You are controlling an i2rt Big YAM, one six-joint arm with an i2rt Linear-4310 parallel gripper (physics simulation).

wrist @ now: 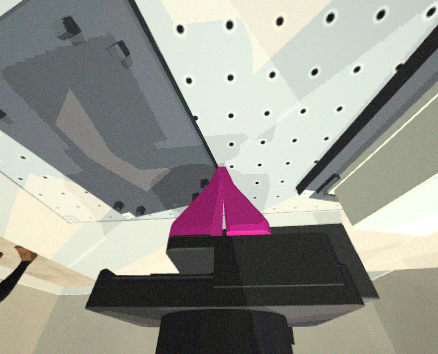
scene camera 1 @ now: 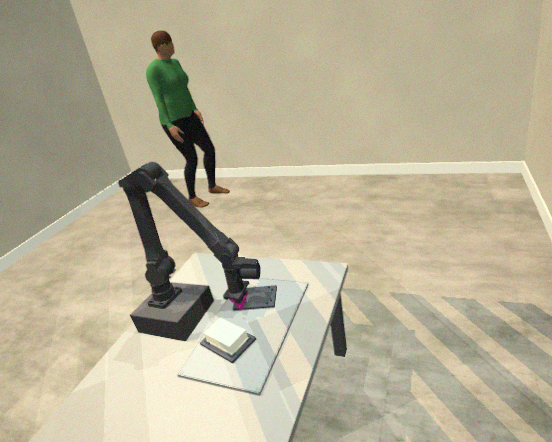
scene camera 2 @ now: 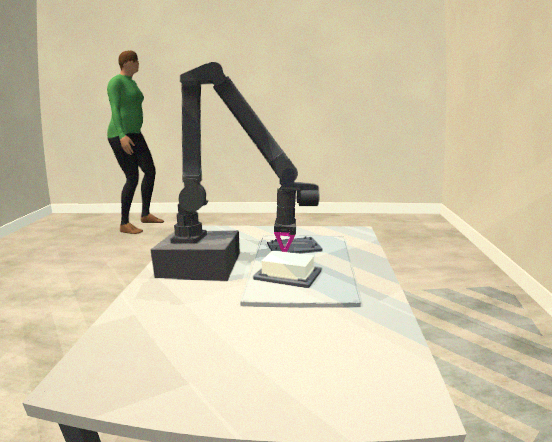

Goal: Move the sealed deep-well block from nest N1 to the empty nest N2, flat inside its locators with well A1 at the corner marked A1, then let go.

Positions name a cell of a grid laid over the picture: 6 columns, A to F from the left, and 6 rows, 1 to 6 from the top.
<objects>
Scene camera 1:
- dark nest plate: C5, touched by my gripper
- cream-white block: C5
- pale perforated plate: C5
</objects>
